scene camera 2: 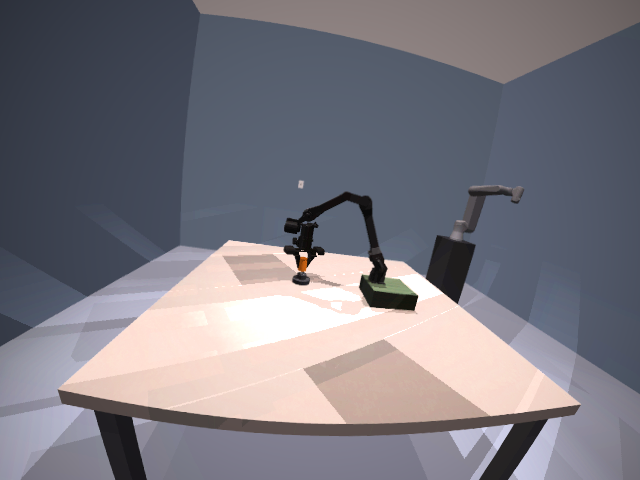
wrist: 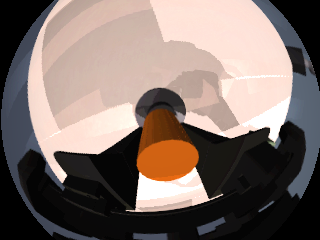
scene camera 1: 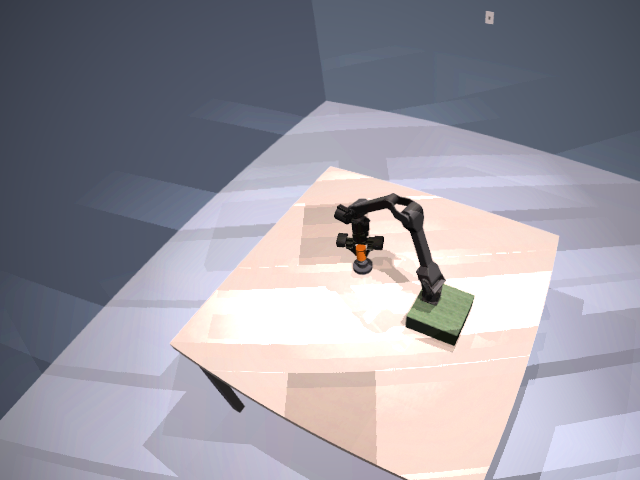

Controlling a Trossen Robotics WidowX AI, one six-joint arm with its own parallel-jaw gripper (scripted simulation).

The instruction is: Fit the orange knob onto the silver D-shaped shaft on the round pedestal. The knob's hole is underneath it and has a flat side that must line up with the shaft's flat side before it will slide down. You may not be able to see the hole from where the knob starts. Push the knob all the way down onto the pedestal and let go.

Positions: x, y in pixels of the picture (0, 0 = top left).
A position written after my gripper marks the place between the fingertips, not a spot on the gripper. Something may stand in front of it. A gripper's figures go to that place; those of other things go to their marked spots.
Labels:
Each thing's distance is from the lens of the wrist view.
my gripper [wrist: 161, 128]: 0.10 m
orange knob [wrist: 165, 153]: 0.06 m
round dark pedestal [wrist: 159, 98]: 0.14 m
The marked spots on the round dark pedestal and the orange knob are 0.10 m apart.

